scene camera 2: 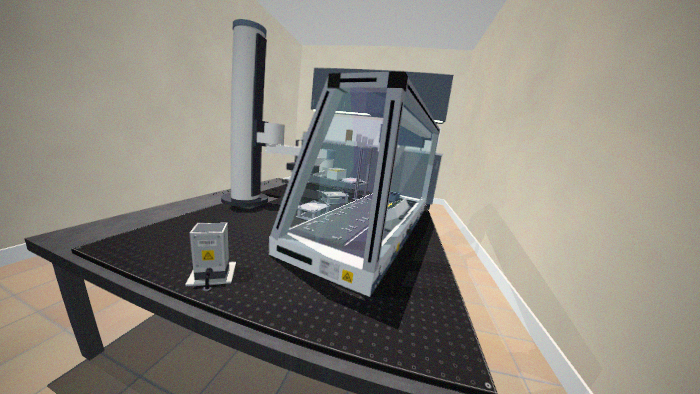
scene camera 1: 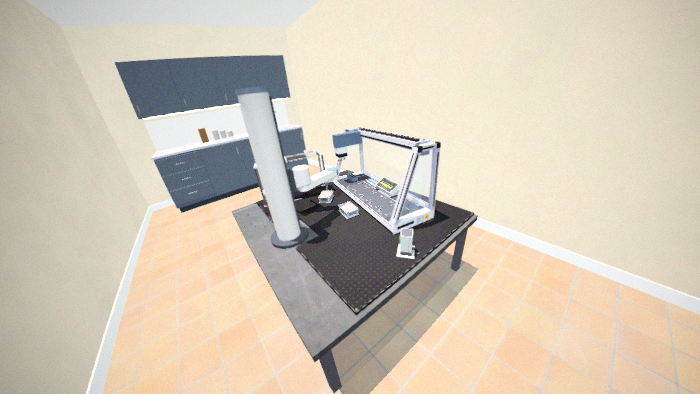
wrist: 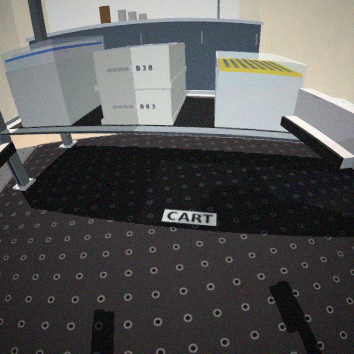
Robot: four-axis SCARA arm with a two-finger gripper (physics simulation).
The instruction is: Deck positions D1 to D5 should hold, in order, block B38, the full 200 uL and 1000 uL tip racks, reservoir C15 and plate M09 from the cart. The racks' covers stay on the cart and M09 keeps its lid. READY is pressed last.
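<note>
In the wrist view block B38 (wrist: 150, 67) lies on block B83 (wrist: 145, 106) on the cart shelf (wrist: 200, 131). A blue-striped box (wrist: 45, 85) stands left of them and a yellow-striped box (wrist: 257, 100) (scene camera 2: 336, 174) right; both have clear upper parts, and their volume labels cannot be read. My gripper (wrist: 146, 111) is open and empty, its fingers at the side edges of the wrist view, in front of the shelf. Pink-topped plate M09 (scene camera 2: 352, 180) is small on the cart. The deck (scene camera 1: 367, 196) (scene camera 2: 325, 229) shows no labware. C15 and READY cannot be made out.
Two low white stands (scene camera 1: 326, 196) (scene camera 1: 348, 209) are between the arm column (scene camera 1: 270, 160) (scene camera 2: 245, 115) and the framed enclosure (scene camera 1: 404, 187) (scene camera 2: 389, 175). A display panel (scene camera 1: 387, 185) is at the deck's rear. A grey box device (scene camera 1: 406, 241) (scene camera 2: 210, 250) stands near the table edge. A CART label (wrist: 189, 217) lies before the cart.
</note>
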